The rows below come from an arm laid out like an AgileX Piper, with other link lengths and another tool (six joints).
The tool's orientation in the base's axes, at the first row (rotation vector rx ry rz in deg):
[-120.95 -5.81 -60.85]
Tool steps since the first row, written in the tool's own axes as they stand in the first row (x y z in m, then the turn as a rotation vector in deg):
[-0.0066 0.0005 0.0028 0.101 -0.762 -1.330]
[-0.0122 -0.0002 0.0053 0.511 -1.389 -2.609]
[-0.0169 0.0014 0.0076 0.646 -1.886 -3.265]
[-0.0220 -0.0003 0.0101 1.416 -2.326 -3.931]
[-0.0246 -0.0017 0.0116 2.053 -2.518 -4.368]
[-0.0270 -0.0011 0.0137 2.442 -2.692 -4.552]
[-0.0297 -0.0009 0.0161 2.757 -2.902 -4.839]
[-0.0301 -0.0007 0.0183 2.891 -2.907 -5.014]
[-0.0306 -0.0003 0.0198 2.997 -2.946 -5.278]
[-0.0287 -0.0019 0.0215 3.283 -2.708 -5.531]
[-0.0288 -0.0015 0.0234 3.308 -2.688 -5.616]
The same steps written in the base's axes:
[-0.0023 0.0031 -0.0061 -1.097 -0.359 1.013]
[-0.0045 0.0067 -0.0106 -1.908 -0.858 2.149]
[-0.0055 0.0082 -0.0157 -2.440 -0.971 2.782]
[-0.0078 0.0123 -0.0193 -2.543 -1.288 3.839]
[-0.0091 0.0150 -0.0209 -2.488 -1.598 4.570]
[-0.0090 0.0165 -0.0237 -2.422 -1.693 5.020]
[-0.0091 0.0186 -0.0267 -2.485 -1.811 5.476]
[-0.0079 0.0200 -0.0279 -2.514 -1.956 5.639]
[-0.0070 0.0209 -0.0290 -2.633 -2.128 5.835]
[-0.0053 0.0227 -0.0274 -2.523 -2.535 5.993]
[-0.0040 0.0236 -0.0284 -2.555 -2.612 6.030]

